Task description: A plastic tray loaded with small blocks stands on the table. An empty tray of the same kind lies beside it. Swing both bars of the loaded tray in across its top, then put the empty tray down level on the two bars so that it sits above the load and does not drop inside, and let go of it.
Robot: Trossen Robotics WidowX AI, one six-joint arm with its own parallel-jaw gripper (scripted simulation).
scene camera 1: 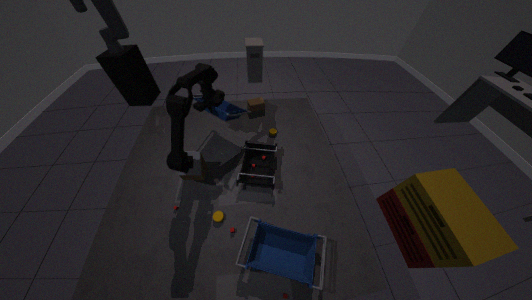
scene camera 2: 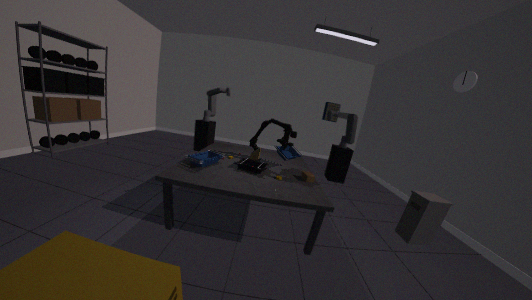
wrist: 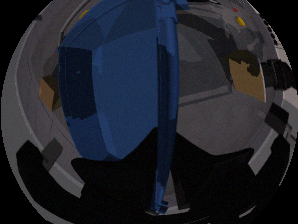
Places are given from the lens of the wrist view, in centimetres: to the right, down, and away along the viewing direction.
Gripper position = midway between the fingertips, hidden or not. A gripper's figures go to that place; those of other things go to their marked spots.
my gripper [wrist: 161, 131]: 1, 2, 10
blue tray [wrist: 119, 78]: -4, -4, 12
